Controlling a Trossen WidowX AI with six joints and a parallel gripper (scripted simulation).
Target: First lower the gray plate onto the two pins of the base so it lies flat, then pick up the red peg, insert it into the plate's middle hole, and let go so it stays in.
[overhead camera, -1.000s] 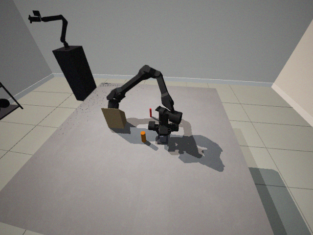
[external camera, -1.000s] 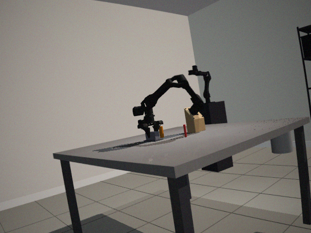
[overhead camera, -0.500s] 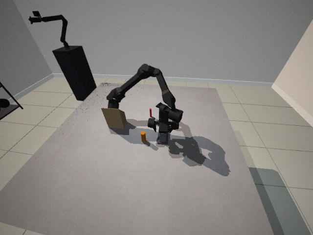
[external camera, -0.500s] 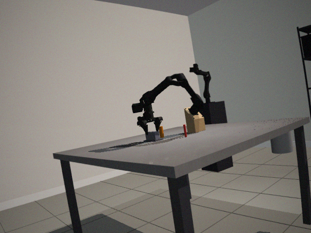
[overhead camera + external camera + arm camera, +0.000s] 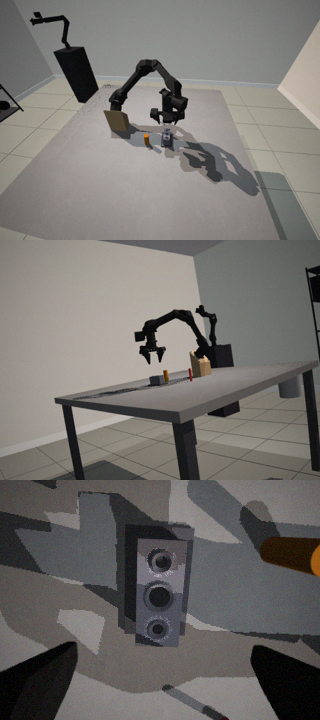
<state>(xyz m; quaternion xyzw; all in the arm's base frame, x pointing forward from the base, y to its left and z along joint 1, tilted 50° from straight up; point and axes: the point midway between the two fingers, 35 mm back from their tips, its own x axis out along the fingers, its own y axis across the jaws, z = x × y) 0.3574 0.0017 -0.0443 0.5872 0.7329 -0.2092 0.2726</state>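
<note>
My gripper tip is now 18 cm to the right of the red peg, 13 cm past it and 10 cm above it. The rest, counted from my gripper tip: orange cylinder 12 cm behind, 10 cm below, 6 cm to the right; gray plate 9 cm below.
</note>
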